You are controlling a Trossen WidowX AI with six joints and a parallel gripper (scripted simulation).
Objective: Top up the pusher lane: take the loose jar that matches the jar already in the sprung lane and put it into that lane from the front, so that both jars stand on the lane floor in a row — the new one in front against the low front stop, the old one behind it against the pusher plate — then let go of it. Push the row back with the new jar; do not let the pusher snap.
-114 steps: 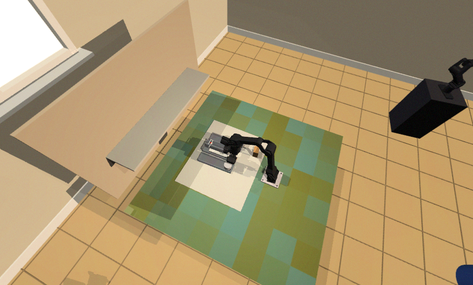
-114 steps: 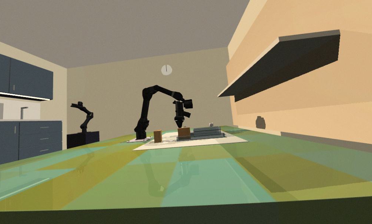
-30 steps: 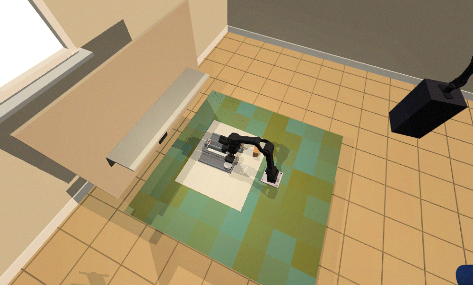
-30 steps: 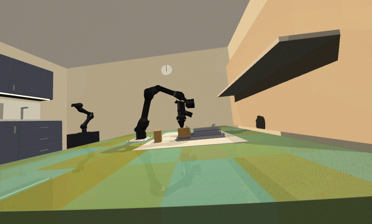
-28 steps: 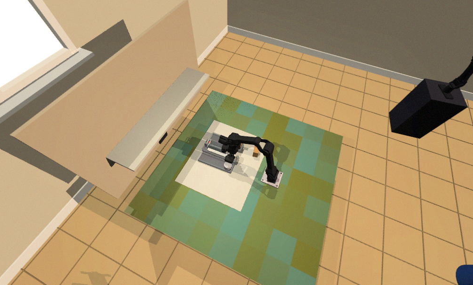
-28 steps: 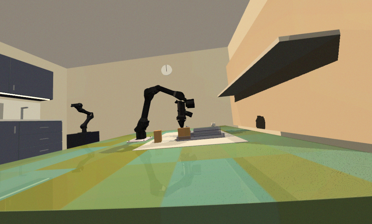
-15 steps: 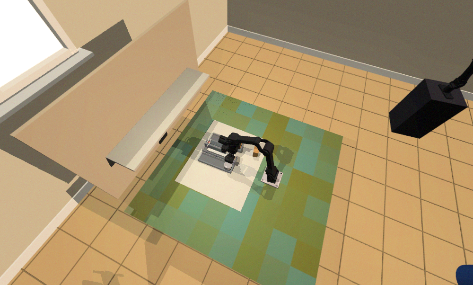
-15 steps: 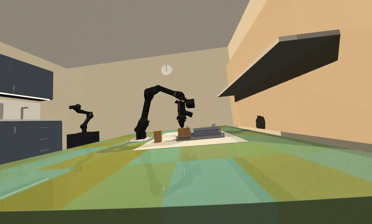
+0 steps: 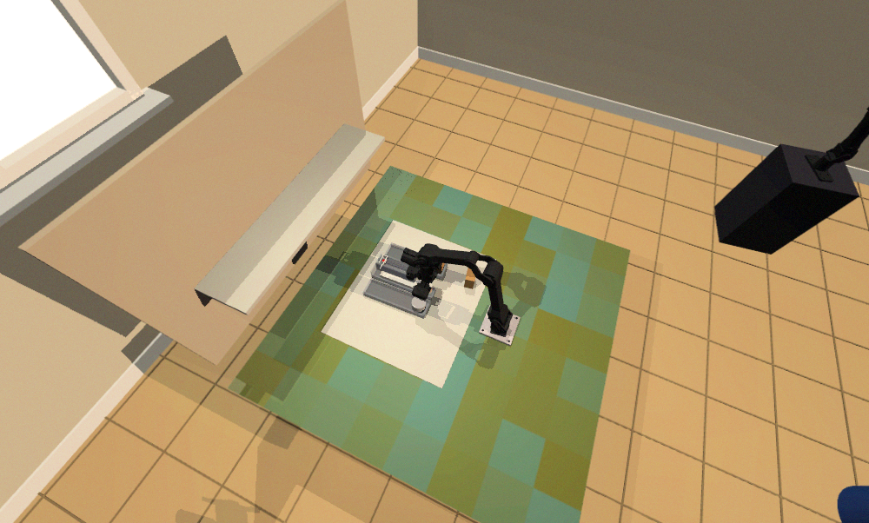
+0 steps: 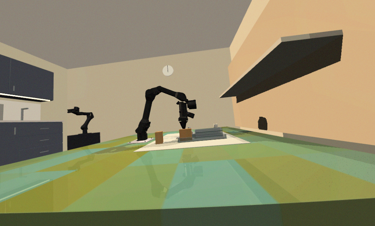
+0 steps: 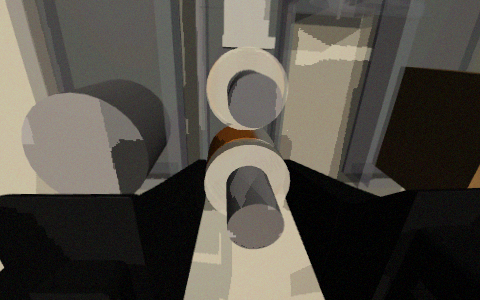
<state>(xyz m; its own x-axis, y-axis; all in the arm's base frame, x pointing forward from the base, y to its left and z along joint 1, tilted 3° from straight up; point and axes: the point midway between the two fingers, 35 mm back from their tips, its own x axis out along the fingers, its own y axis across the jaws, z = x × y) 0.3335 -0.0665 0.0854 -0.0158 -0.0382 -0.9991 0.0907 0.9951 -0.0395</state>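
Now: gripper tip 80 mm to the right of the wide grey cylinder, 20 mm above it and 10 mm short of it. From my gripper tip the other things lie so: wall shelf (500 mm ahead, 320 mm above, 40 mm to the right); lane rack (140 mm ahead, 40 mm to the right, 30 mm below); brown box (130 mm to the right, 10 mm below).
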